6 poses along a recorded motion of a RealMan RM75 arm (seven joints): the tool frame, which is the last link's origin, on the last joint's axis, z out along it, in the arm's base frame.
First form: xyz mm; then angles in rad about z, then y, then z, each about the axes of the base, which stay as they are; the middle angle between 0 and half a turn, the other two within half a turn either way.
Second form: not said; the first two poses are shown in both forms.
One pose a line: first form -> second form
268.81, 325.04, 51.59, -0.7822, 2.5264, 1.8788 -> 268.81, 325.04, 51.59, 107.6, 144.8, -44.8
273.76, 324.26, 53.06, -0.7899, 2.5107, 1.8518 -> 273.76, 324.26, 53.06, 106.1, 143.9, -45.3
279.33, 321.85, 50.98, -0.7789, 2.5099, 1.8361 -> 279.33, 321.85, 50.98, 105.2, 143.8, -44.6
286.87, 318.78, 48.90, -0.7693, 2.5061, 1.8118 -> 286.87, 318.78, 48.90, 103.8, 143.6, -44.1
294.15, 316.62, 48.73, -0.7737, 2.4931, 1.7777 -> 294.15, 316.62, 48.73, 101.9, 142.8, -44.3
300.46, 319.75, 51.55, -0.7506, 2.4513, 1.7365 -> 300.46, 319.75, 51.55, 99.5, 140.4, -43.0
